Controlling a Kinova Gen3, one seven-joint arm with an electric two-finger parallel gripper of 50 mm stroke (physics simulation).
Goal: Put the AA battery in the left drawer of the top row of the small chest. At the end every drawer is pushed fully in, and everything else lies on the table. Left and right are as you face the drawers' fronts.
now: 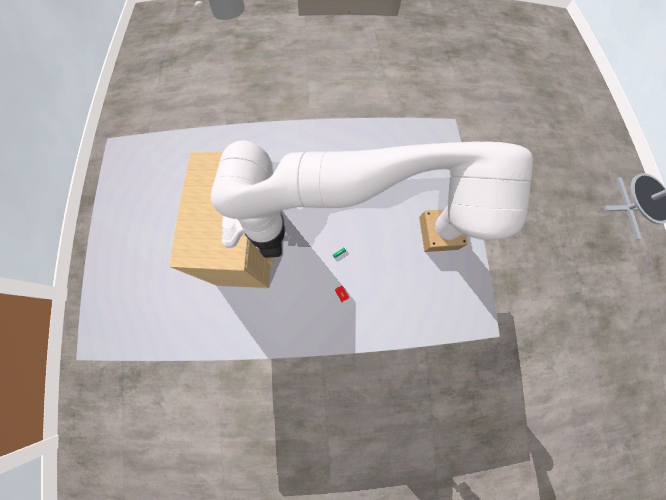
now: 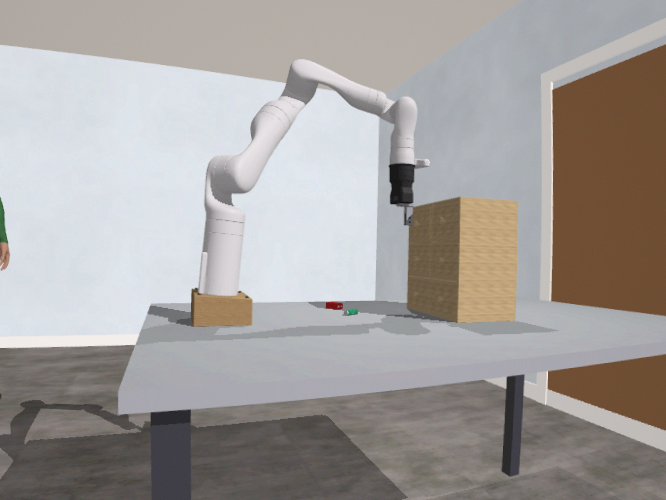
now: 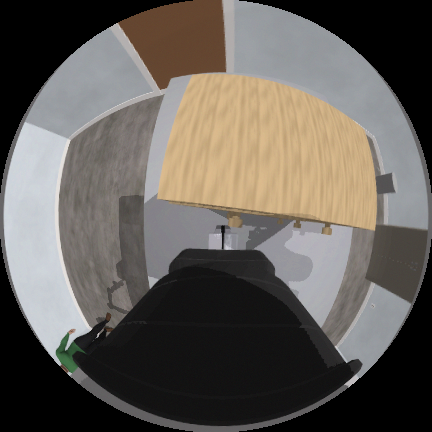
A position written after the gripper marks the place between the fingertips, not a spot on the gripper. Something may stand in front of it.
In view: the gripper (image 2: 408,225), a wooden chest (image 2: 488,228), a drawer (image 2: 443,298), a drawer (image 2: 444,263) and a drawer (image 2: 445,216).
The wooden chest is seen too in image 1 (image 1: 197,250) and in image 3 (image 3: 238,141). The gripper shows as well in image 3 (image 3: 222,233).
